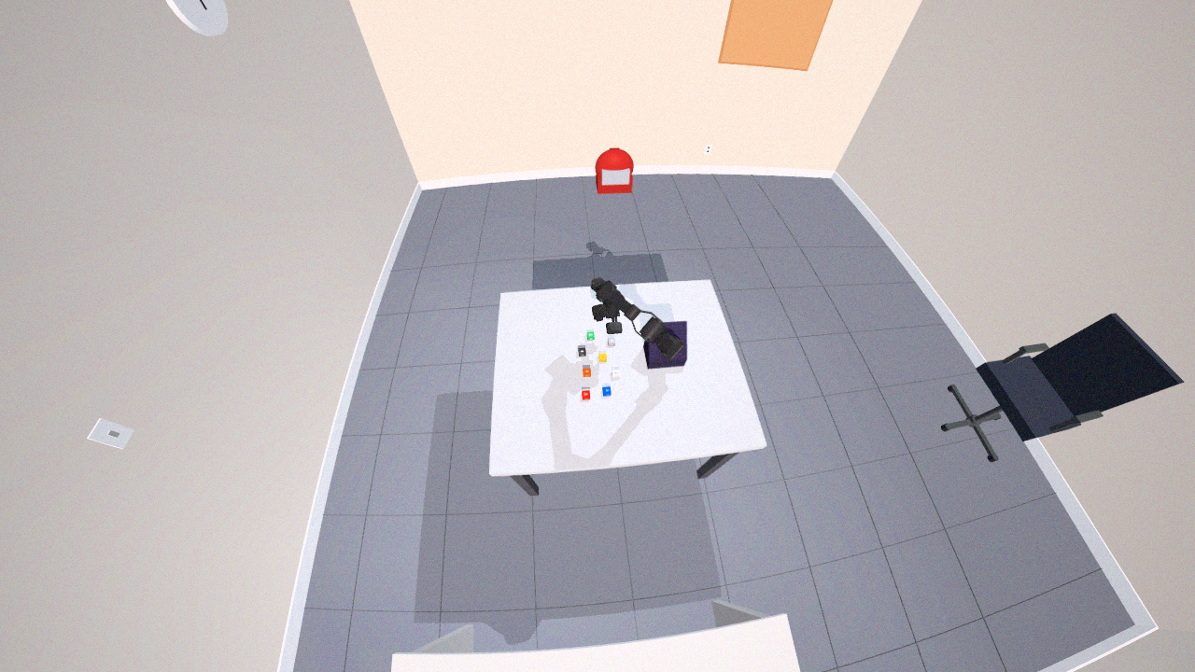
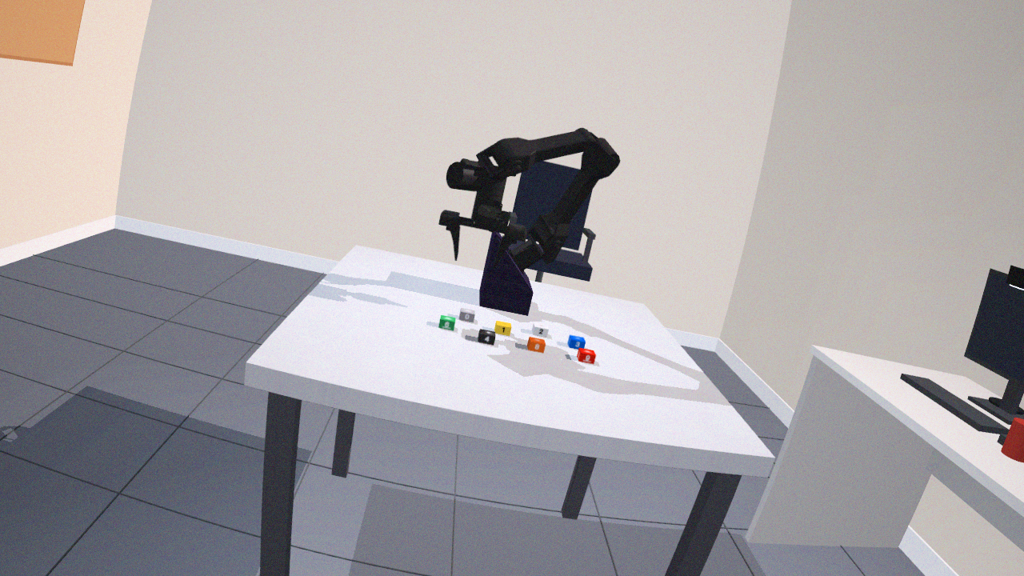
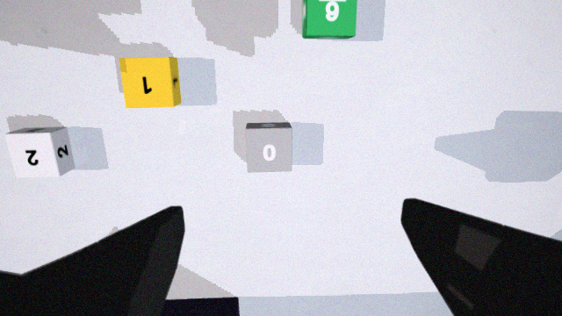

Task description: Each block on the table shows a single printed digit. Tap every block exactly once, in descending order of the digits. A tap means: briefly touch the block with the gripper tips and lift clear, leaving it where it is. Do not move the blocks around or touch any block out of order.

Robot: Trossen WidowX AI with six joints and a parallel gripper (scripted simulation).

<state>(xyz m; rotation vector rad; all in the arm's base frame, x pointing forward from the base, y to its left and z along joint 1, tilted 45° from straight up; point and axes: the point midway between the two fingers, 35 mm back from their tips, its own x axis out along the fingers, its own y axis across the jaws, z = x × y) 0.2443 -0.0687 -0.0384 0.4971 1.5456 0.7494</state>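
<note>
Now: gripper tip 10 cm short of the red block, 27 cm to the right of it and 11 cm above it. The rest, counted from my gripper tip: green block 6 (9 cm ahead, 2 cm to the right, 11 cm below); yellow block marked 1 (3 cm ahead, 9 cm to the left, 11 cm below); grey block 0 (1 cm behind, 1 cm to the left, 11 cm below).
</note>
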